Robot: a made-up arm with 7 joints. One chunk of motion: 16 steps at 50 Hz.
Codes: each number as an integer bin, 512 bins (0 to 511) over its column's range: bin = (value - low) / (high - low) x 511, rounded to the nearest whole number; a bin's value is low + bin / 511 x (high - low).
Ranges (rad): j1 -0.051..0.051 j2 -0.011..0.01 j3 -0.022..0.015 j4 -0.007..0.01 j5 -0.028..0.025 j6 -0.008..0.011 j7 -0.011..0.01
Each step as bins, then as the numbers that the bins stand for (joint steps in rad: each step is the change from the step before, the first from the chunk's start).
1 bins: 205 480 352 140 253 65 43
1 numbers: -0.01008 0.00873 0.00349 -0.00234 -0.00176 -0.00558 -0.00923
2 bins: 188 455 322 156 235 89 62
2 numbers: -0.01347 0.00770 0.00132 -0.00181 -0.00363 -0.00469 -0.00845
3 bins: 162 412 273 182 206 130 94
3 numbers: -0.01866 0.00593 -0.00223 -0.00095 -0.00663 -0.00317 -0.00714
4 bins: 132 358 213 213 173 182 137
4 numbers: -0.02465 0.00371 -0.00658 0.00009 -0.01006 -0.00123 -0.00537
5 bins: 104 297 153 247 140 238 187
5 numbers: -0.03024 0.00121 -0.01092 0.00122 -0.01348 0.00085 -0.00332
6 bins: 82 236 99 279 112 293 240
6 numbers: -0.03463 -0.00130 -0.01483 0.00228 -0.01638 0.00289 -0.00114
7 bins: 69 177 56 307 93 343 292
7 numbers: -0.03723 -0.00373 -0.01795 0.00321 -0.01835 0.00475 0.00100
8 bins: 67 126 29 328 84 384 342
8 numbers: -0.03763 -0.00582 -0.01990 0.00391 -0.01929 0.00628 0.00305
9 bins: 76 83 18 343 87 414 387
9 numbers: -0.03583 -0.00759 -0.02070 0.00441 -0.01898 0.00739 0.00490
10 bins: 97 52 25 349 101 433 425
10 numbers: -0.03164 -0.00886 -0.02019 0.00461 -0.01752 0.00810 0.00647
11 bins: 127 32 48 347 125 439 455
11 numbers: -0.02565 -0.00968 -0.01852 0.00454 -0.01504 0.00832 0.00770
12 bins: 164 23 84 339 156 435 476
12 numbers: -0.01826 -0.01005 -0.01592 0.00428 -0.01182 0.00817 0.00856
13 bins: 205 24 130 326 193 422 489
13 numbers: -0.01008 -0.01001 -0.01259 0.00385 -0.00798 0.00769 0.00910
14 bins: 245 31 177 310 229 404 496
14 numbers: -0.00210 -0.00973 -0.00918 0.00331 -0.00425 0.00702 0.00938
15 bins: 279 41 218 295 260 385 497
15 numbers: 0.00469 -0.00932 -0.00622 0.00281 -0.00103 0.00632 0.00942
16 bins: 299 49 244 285 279 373 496
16 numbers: 0.00868 -0.00899 -0.00433 0.00248 0.00094 0.00587 0.00938
